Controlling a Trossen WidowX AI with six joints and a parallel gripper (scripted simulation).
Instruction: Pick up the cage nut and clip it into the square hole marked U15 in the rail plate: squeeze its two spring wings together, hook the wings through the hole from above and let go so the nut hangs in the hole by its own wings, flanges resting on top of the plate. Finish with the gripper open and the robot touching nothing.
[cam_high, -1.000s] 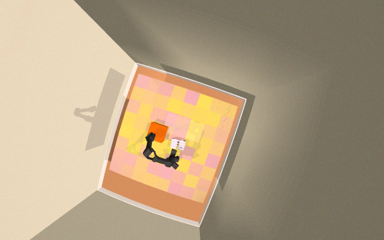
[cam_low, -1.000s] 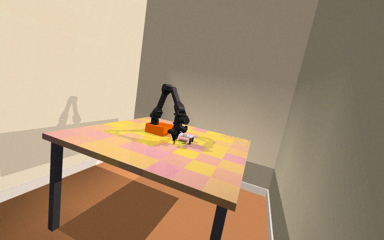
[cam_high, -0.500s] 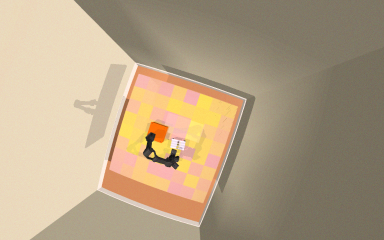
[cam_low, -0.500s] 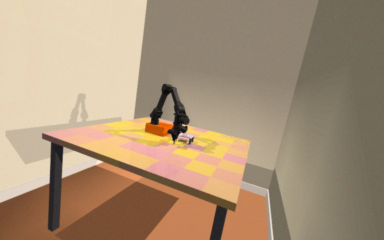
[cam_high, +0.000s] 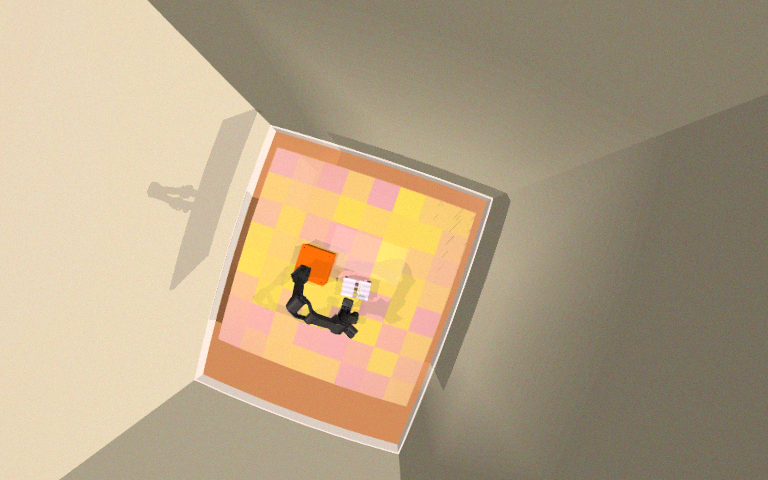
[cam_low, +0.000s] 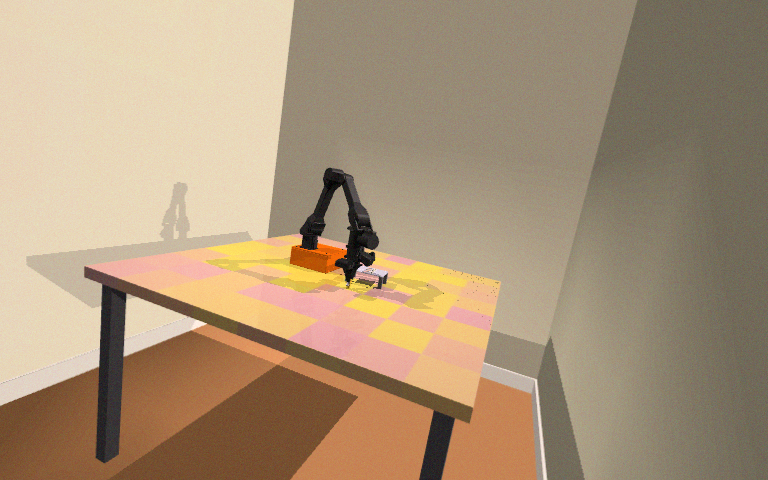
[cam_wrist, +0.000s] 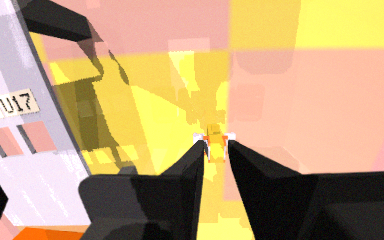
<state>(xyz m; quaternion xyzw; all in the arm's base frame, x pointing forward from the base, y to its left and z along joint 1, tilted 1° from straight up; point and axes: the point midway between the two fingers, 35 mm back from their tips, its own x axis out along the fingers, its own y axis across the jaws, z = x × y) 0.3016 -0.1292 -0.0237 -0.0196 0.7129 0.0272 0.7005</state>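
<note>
Right now the cage nut is 1 cm below my gripper tip.
</note>
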